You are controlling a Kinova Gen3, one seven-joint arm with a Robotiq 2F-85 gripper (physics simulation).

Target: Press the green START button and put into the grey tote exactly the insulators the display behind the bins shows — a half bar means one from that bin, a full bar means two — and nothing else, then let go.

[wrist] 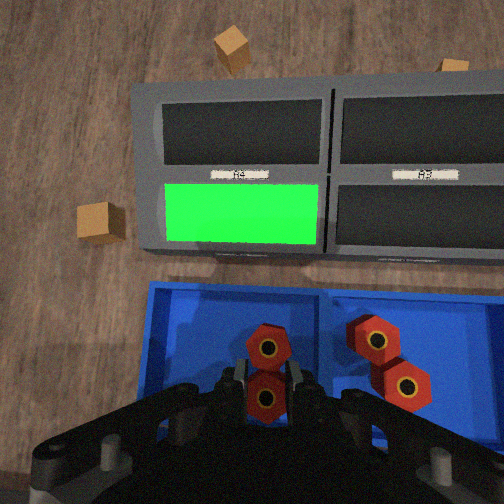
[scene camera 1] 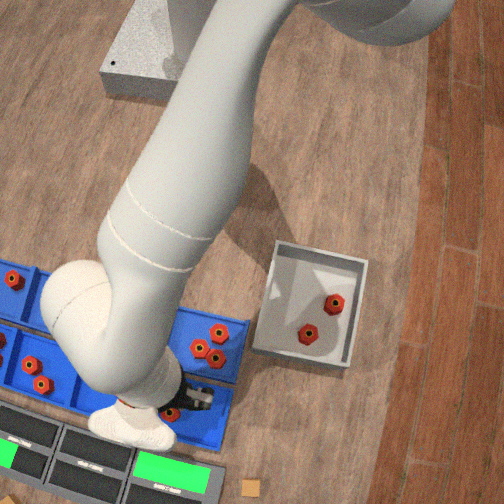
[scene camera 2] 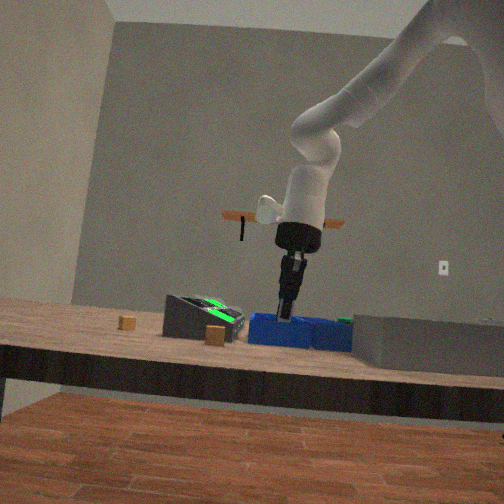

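Observation:
The grey tote (scene camera 1: 310,305) holds two red hexagonal insulators (scene camera 1: 334,304) (scene camera 1: 308,334). My gripper (wrist: 266,380) is down in the end blue bin (scene camera 1: 202,415) nearest the display, its fingers closed against the sides of a red insulator (wrist: 266,397). A second insulator (wrist: 268,347) lies just ahead of it in the same bin. The display (wrist: 320,170) shows a full green bar (wrist: 241,213) behind this bin, and a half green bar (scene camera 1: 7,452) shows far to the left. In scene camera 2 the fingertips (scene camera 2: 285,314) are at the bin's rim.
The neighbouring bin holds two insulators (wrist: 377,340) (wrist: 406,386); another bin holds three (scene camera 1: 210,347). Further bins (scene camera 1: 37,372) hold more. Small wooden cubes (wrist: 99,221) (wrist: 232,47) (scene camera 1: 250,487) lie around the display. The arm's pedestal (scene camera 1: 140,55) stands at the back.

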